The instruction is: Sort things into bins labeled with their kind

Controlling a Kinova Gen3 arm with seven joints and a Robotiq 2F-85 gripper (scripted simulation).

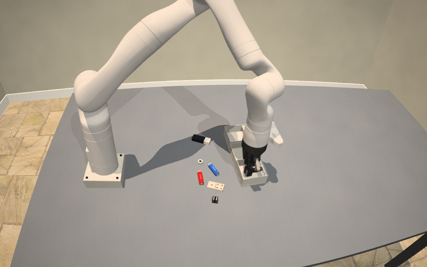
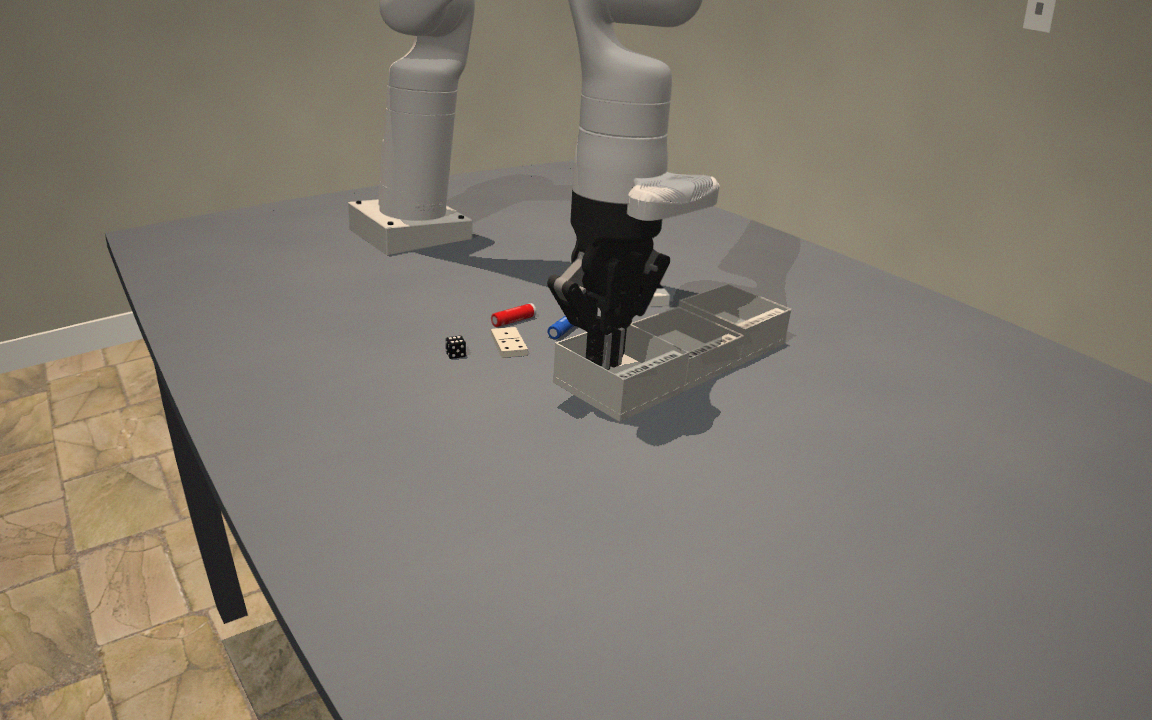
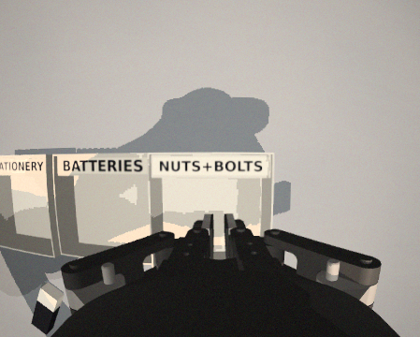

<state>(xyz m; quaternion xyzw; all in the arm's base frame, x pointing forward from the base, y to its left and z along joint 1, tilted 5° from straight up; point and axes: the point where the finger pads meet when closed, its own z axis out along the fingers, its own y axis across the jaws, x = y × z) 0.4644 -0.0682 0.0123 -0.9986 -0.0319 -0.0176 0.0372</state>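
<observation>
The bin row lies 1 cm ahead of my hand, 9 cm to the left of it and 2 cm below it. The rest, counted from my hand: blue battery 10 cm behind, 4 cm to the left, 3 cm below; then black die 12 cm behind, 8 cm to the right, 3 cm below; then cream domino 11 cm behind, 3 cm to the right, 3 cm below.
</observation>
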